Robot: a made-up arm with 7 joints.
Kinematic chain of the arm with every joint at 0, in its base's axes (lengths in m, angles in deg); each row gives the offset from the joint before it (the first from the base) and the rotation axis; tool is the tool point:
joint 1: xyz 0 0.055 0 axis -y
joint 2: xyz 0 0.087 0 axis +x
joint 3: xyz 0 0 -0.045 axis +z
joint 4: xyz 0 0 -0.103 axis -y
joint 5: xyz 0 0 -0.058 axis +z
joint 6: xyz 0 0 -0.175 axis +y
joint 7: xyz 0 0 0 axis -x
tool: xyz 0 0 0
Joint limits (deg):
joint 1: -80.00..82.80
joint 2: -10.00..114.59
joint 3: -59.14..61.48
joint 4: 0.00..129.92
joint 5: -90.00..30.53
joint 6: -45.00..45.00
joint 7: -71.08..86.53
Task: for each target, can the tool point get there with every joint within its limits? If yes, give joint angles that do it. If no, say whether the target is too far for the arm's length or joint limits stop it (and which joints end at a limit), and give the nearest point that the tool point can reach.
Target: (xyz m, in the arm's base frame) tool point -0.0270 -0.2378 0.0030
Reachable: no: joint limits stop it (at a limit: joint 1, joint 2, joint 3) | nearest point -0.0494 -0.0704 -0.1282 | short by 0.214 m
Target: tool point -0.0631 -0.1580 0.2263
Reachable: no: joint limits stop it (at a limit: joint 1, joint 2) | nearest point 0.0300 -0.0351 0.1167 | short by 0.189 m
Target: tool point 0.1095 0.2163 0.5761
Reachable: no: too far | nearest point 0.0537 0.2528 0.2828 | short by 0.301 m
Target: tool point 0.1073 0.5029 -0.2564
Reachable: no: too far | nearest point 0.0897 0.4439 -0.2145 | short by 0.075 m
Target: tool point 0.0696 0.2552 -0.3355
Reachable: yes | joints -5.05 1.25 47.01 38.46 -44.14 -7.29 -53.26
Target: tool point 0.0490 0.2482 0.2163
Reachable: yes | joints 70.04 74.50 14.08 103.16 -7.96 13.36 -8.29
